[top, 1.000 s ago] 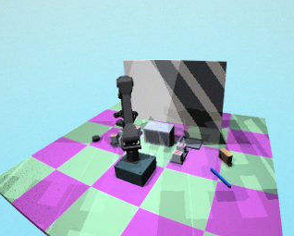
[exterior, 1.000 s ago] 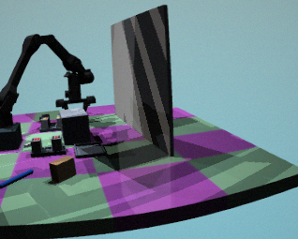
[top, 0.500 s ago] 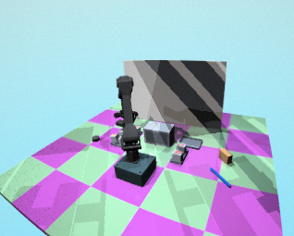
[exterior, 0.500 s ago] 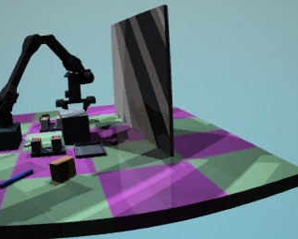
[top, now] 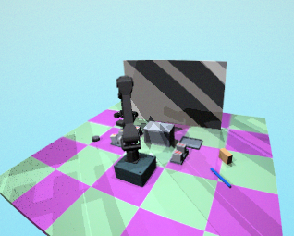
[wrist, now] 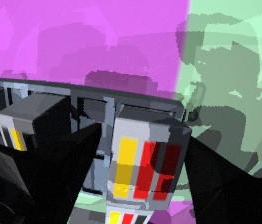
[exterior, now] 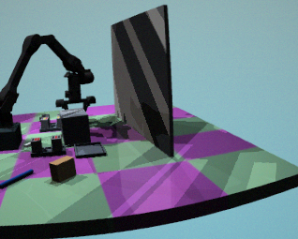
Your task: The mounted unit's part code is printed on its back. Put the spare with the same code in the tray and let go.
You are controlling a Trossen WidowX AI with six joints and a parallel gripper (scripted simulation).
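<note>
My gripper tip is 30 mm below the spare. Round my gripper tip: wall panel: 210 mm ahead, 240 mm to the right, 210 mm above; black disc: 150 mm behind, 170 mm to the left, 10 mm below; grey mounted unit: 50 mm behind, 230 mm to the right, 30 mm above.
</note>
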